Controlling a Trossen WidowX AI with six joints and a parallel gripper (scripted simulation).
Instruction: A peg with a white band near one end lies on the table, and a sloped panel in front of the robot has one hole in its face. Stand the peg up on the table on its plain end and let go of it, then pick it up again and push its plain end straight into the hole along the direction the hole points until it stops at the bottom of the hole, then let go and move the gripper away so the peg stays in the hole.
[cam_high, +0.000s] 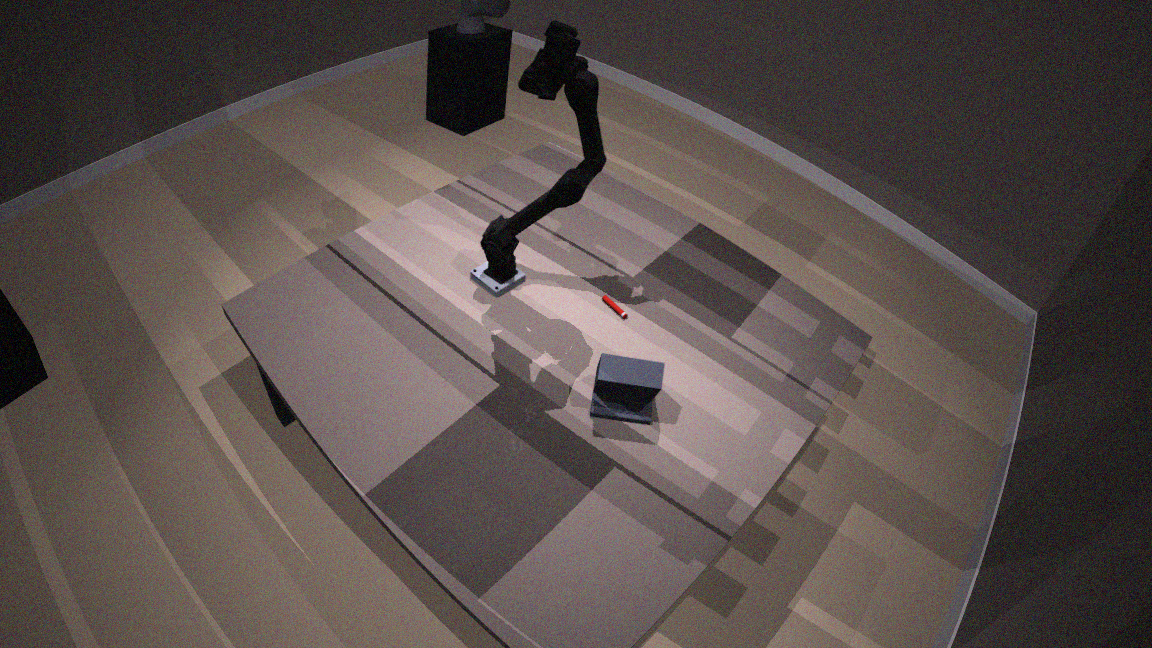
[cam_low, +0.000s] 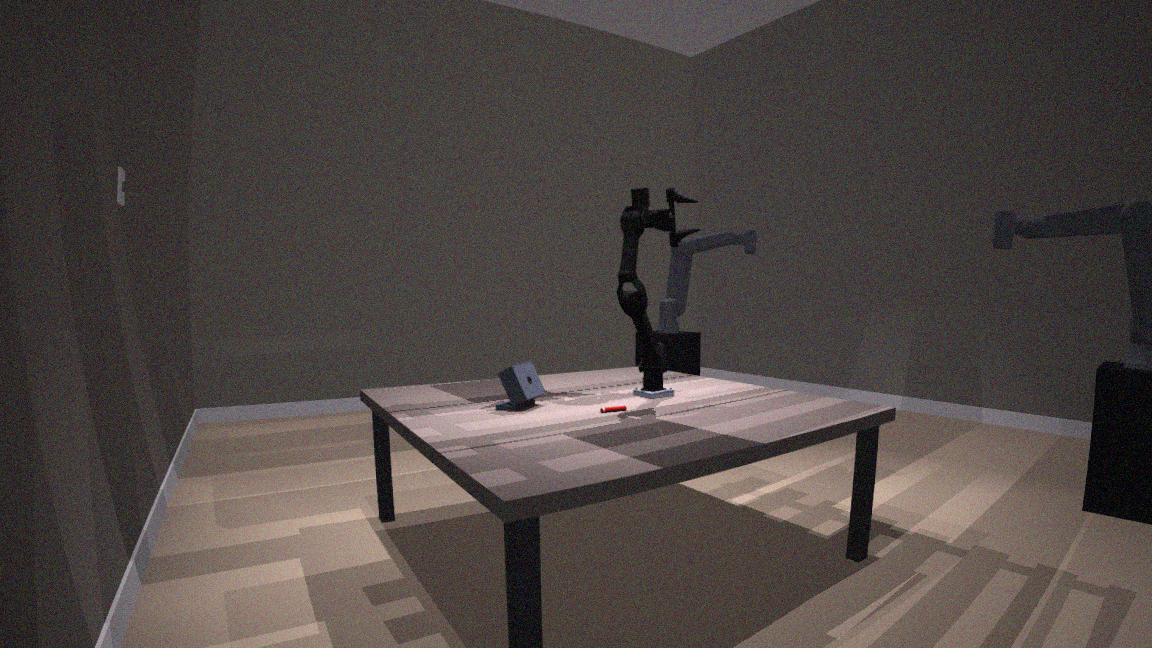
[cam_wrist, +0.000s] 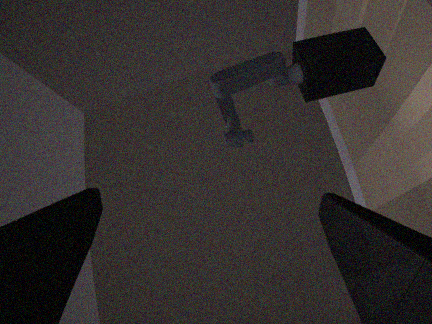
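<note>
Now: the red peg 350 mm ahead of my gripper tip, 50 mm to the right of it and 590 mm below it. The rest, counted from my gripper tip: sloped panel: 510 mm ahead, 260 mm to the right, 520 mm below.
</note>
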